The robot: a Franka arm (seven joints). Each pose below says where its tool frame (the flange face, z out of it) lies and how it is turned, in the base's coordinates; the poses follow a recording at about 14 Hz.
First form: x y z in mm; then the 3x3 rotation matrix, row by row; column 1 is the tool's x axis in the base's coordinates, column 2 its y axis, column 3 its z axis. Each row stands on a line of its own.
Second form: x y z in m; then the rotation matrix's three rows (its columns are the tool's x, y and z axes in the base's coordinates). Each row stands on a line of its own. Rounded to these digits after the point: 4 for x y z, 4 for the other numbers.
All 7 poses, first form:
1:
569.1, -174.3, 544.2
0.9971, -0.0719, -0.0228
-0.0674, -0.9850, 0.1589
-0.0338, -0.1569, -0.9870
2:
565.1, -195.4, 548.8
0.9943, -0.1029, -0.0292
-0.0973, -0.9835, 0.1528
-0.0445, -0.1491, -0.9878
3:
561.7, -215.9, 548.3
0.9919, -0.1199, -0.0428
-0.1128, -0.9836, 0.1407
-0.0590, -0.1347, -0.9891
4:
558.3, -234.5, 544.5
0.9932, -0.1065, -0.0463
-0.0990, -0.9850, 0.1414
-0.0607, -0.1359, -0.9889
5:
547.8, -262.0, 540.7
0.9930, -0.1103, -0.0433
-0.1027, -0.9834, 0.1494
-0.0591, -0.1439, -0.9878
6:
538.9, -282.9, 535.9
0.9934, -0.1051, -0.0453
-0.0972, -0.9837, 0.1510
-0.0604, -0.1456, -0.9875
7:
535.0, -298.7, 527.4
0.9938, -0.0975, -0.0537
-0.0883, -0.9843, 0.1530
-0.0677, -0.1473, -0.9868
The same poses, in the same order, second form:
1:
0.5691, -0.1743, 0.5442
0.9971, -0.0719, -0.0228
-0.0674, -0.9850, 0.1589
-0.0338, -0.1569, -0.9870

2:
0.5651, -0.1954, 0.5488
0.9943, -0.1029, -0.0292
-0.0973, -0.9835, 0.1528
-0.0445, -0.1491, -0.9878

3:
0.5617, -0.2159, 0.5483
0.9919, -0.1199, -0.0428
-0.1128, -0.9836, 0.1407
-0.0590, -0.1347, -0.9891

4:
0.5583, -0.2345, 0.5445
0.9932, -0.1065, -0.0463
-0.0990, -0.9850, 0.1414
-0.0607, -0.1359, -0.9889

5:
0.5478, -0.2620, 0.5407
0.9930, -0.1103, -0.0433
-0.1027, -0.9834, 0.1494
-0.0591, -0.1439, -0.9878

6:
0.5389, -0.2829, 0.5359
0.9934, -0.1051, -0.0453
-0.0972, -0.9837, 0.1510
-0.0604, -0.1456, -0.9875

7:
0.5350, -0.2987, 0.5274
0.9938, -0.0975, -0.0537
-0.0883, -0.9843, 0.1530
-0.0677, -0.1473, -0.9868

